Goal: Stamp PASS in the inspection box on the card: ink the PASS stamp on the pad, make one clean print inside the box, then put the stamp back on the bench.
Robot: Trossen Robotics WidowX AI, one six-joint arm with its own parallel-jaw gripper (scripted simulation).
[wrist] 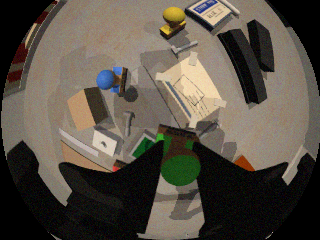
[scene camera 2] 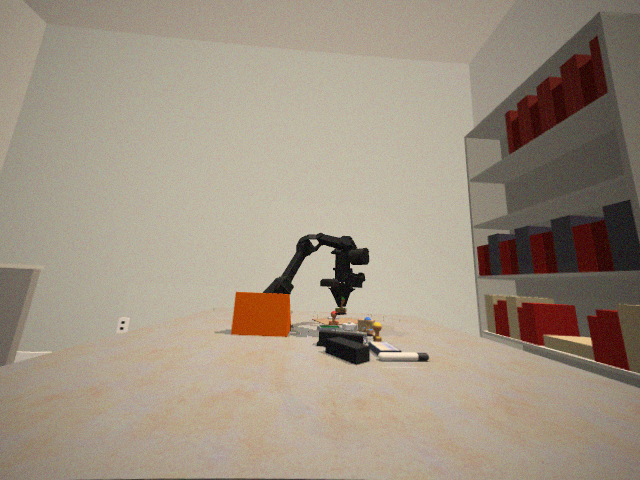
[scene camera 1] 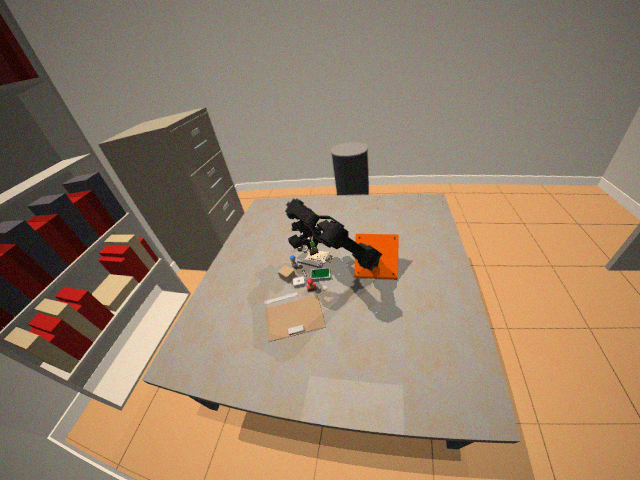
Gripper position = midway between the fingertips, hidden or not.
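Note:
Scene camera 1 shows a clipboard (scene camera 1: 303,315). In scene camera 2 there's the gripper (scene camera 2: 341,307), and there's a black box (scene camera 2: 353,352) as well. The wrist view has the gripper (wrist: 178,145) too, along with that black box (wrist: 259,39), and it also shows a brown box (wrist: 87,108), a green-knobbed stamp (wrist: 180,166) and a cream card (wrist: 189,83).

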